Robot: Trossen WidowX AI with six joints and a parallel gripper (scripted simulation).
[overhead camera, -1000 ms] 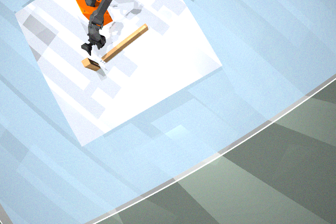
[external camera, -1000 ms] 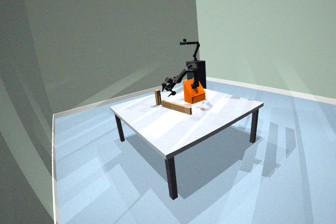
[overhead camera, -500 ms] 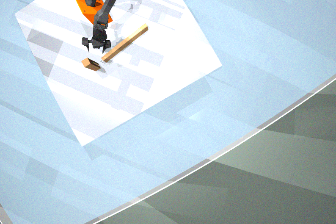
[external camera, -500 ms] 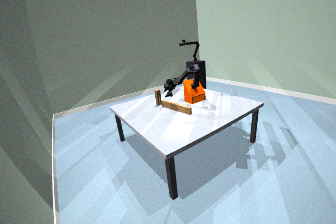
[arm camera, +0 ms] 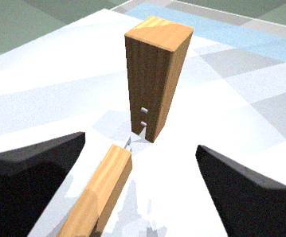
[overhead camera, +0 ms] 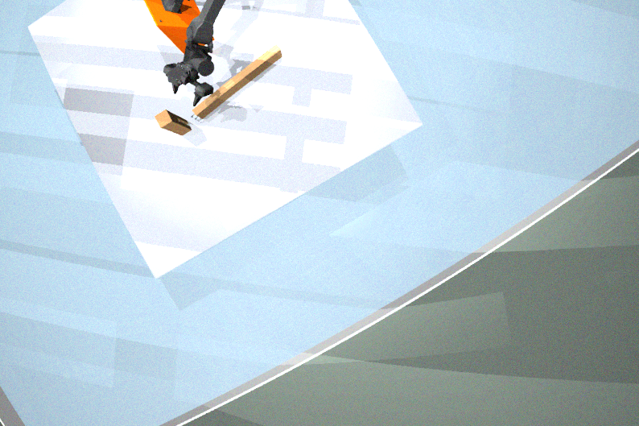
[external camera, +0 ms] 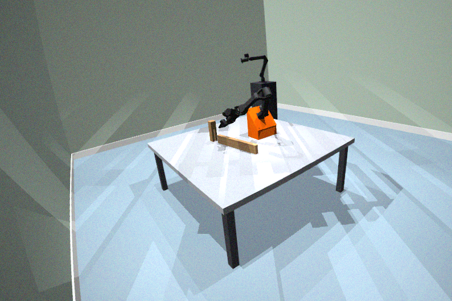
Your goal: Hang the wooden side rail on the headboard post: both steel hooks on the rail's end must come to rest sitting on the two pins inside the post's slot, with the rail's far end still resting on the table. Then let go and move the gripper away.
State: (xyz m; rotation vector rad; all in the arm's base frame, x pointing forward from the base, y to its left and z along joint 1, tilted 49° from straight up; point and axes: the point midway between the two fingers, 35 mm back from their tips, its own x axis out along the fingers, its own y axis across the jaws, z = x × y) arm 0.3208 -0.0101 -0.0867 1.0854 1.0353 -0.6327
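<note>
The headboard post lies 50 mm ahead of my gripper tip, 80 mm to the right of it and 50 mm below it.
</note>
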